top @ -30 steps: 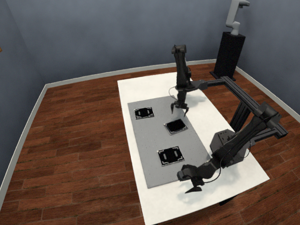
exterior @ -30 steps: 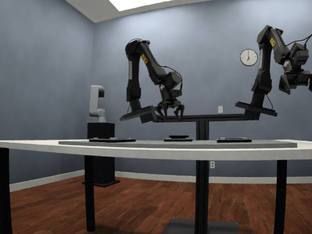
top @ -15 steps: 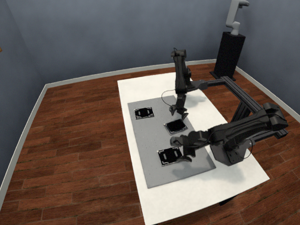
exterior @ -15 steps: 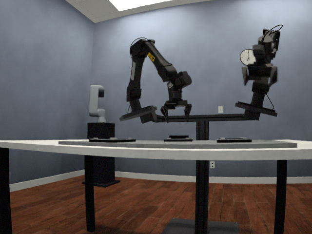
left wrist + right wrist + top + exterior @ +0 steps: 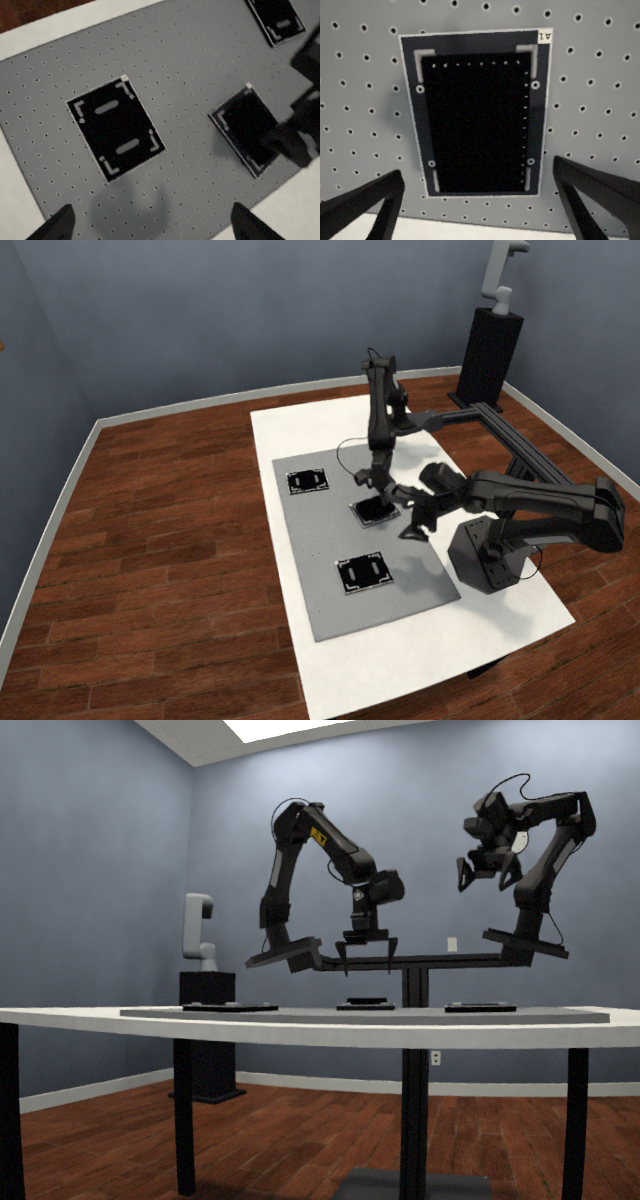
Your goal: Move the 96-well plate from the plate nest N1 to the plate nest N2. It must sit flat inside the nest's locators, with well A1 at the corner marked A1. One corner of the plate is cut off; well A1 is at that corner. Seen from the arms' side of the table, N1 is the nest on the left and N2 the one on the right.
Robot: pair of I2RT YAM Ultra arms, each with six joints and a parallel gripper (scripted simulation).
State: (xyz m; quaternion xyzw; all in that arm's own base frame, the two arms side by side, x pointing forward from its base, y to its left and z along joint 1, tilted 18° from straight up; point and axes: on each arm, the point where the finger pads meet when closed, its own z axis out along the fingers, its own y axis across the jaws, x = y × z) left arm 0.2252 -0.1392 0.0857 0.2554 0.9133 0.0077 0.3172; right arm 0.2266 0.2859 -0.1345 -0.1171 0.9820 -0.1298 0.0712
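Now: the black 96-well plate 70 mm below my right hand. From my right hand the other things lie so: dark grey nest (80 mm below).
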